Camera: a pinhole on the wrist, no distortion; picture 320 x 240 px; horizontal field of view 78.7 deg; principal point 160.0 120.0 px. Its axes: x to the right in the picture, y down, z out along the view. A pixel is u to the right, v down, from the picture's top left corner.
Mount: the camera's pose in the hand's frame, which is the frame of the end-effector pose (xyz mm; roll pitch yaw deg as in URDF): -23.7 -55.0 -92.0 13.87 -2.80 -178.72
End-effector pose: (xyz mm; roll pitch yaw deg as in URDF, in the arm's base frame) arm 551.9 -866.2 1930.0 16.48 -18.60 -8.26
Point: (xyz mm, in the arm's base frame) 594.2 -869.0 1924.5
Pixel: 25.3 48.2
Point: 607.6 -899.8 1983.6
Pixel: 31.1 113.9
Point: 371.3 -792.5 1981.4
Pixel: 299.3 35.7
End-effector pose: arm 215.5 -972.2 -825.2 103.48 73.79 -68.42
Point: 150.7 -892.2 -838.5
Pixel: 158.2 218.6
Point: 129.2 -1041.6 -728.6
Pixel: 222.1 33.8
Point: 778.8 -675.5 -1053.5
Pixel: behind the camera
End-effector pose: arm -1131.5 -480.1 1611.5 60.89 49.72 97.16
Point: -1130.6 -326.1 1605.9
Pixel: 40.9 26.1
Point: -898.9 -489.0 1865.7
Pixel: 275.9 130.8
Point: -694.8 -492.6 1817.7
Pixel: 245.1 202.3
